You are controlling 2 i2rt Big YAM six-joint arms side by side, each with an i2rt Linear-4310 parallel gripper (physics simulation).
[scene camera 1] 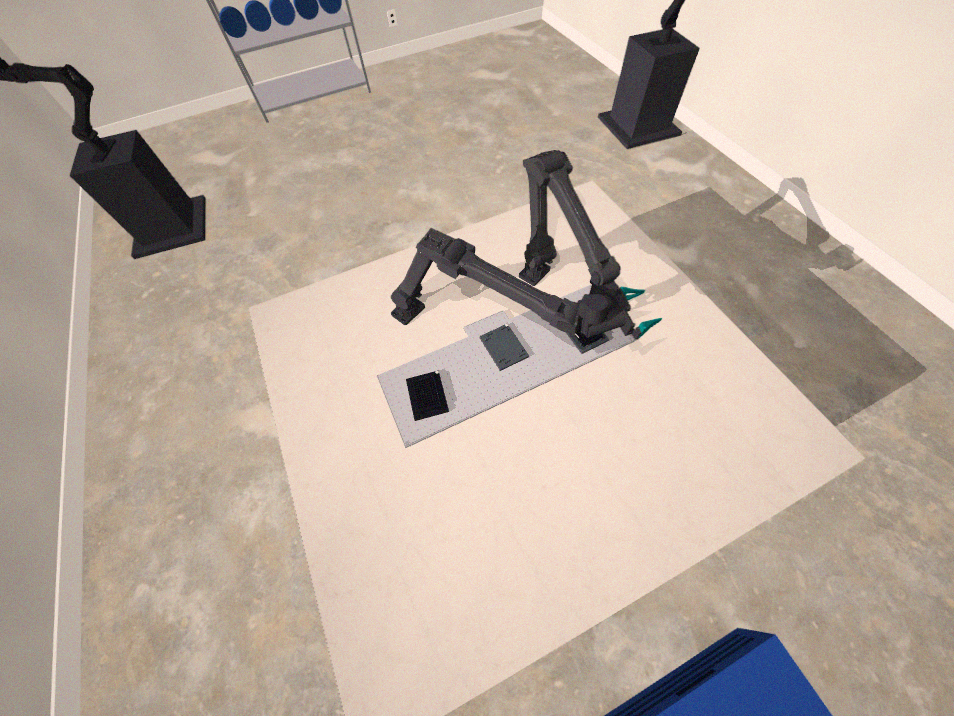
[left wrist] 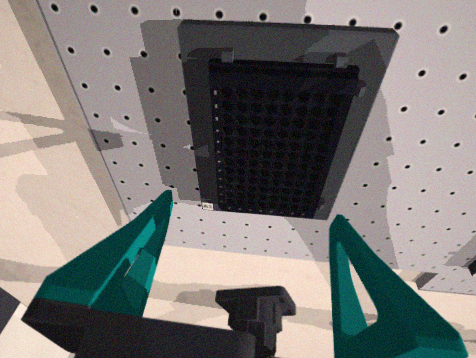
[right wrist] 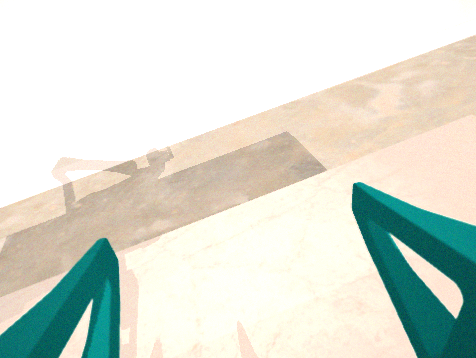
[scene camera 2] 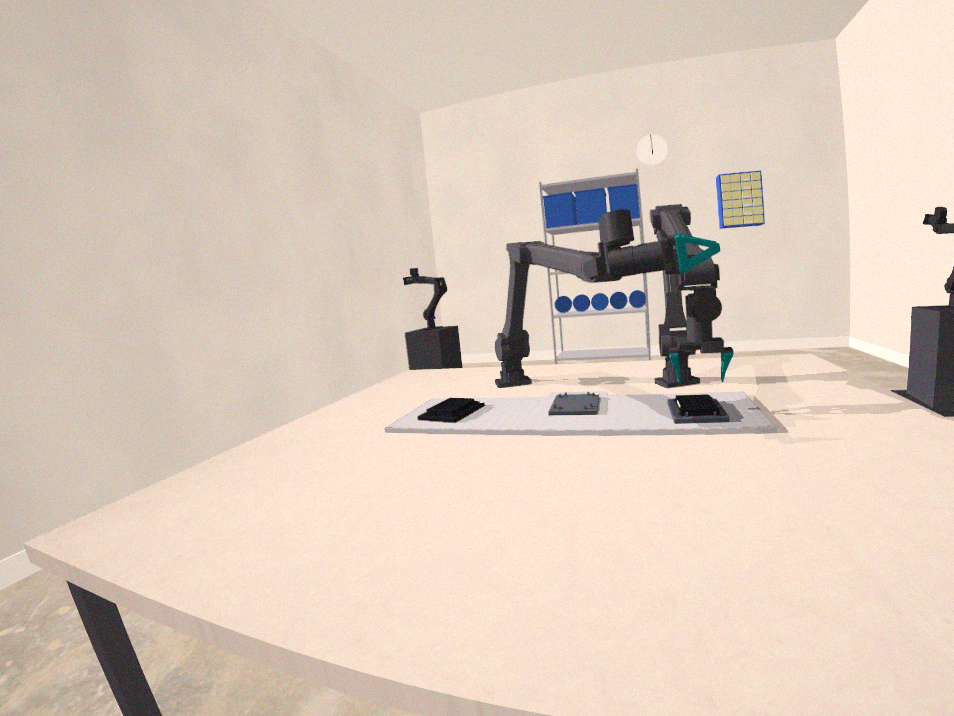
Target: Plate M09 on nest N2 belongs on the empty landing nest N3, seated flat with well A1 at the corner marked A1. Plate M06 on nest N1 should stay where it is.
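A black well plate (scene camera 2: 697,404) (left wrist: 280,150) lies in a dark grey nest (left wrist: 290,37) at the right end of the board, with an A1 label (left wrist: 207,205) at one nest corner. An empty grey nest (scene camera 1: 504,345) (scene camera 2: 574,403) is in the middle. Another black plate (scene camera 1: 426,395) (scene camera 2: 452,409) is at the left end. I cannot read which plate is M09 or M06. My left gripper (scene camera 2: 701,380) (left wrist: 253,208) is open and empty, pointing down above the right-end plate. My right gripper (scene camera 1: 651,305) (scene camera 2: 716,248) (right wrist: 233,221) is open and empty, higher up, pointing sideways.
The perforated board (scene camera 1: 470,385) (scene camera 2: 508,420) (left wrist: 431,125) lies on the pale table (scene camera 1: 539,500) (scene camera 2: 462,539). In scene camera 1 my right arm (scene camera 1: 512,286) reaches across and covers most of the board's right end. My left arm (scene camera 1: 579,219) stands close behind it.
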